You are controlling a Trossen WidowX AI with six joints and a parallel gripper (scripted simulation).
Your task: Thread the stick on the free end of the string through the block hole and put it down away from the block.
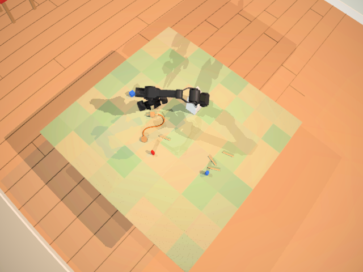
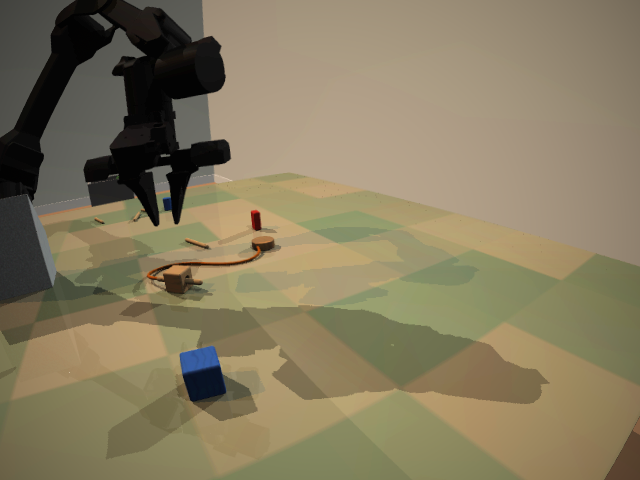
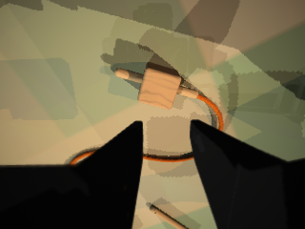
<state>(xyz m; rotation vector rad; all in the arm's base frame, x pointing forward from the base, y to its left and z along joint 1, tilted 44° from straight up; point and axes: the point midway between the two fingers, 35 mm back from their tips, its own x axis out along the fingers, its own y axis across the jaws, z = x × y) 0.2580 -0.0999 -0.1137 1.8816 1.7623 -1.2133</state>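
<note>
Now: the wooden block 80 mm below my gripper tip. Also, from my gripper tip: round wooden button: 160 mm ahead, 90 mm to the left, 90 mm below; blue cube: 10 mm behind, 220 mm to the right, 80 mm below; thin wooden stick: 10 mm behind, 10 mm to the left, 80 mm below.
</note>
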